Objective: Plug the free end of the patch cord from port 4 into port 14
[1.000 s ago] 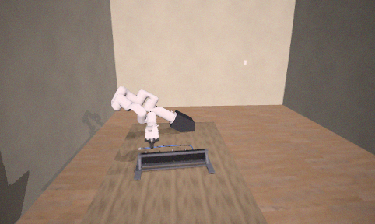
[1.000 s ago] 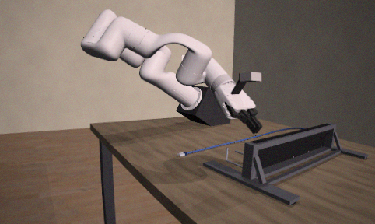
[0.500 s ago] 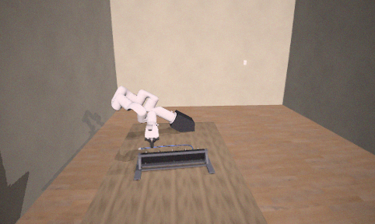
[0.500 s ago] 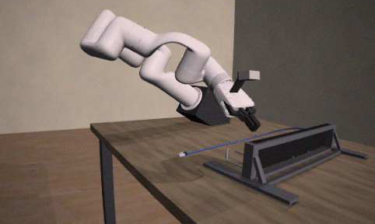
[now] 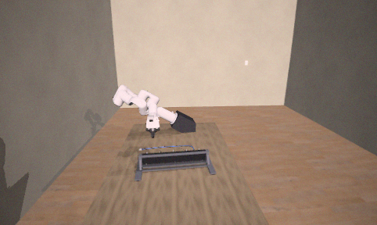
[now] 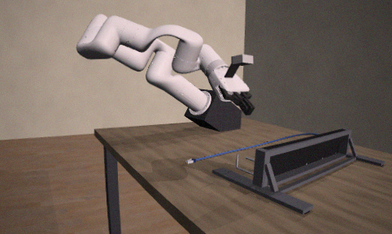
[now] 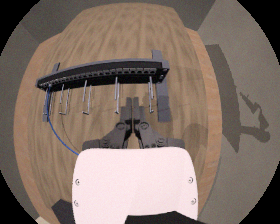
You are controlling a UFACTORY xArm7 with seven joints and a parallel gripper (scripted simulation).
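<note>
My gripper is now 10 cm past the pale plug, 12 cm to the left of it and 17 cm above it.
</note>
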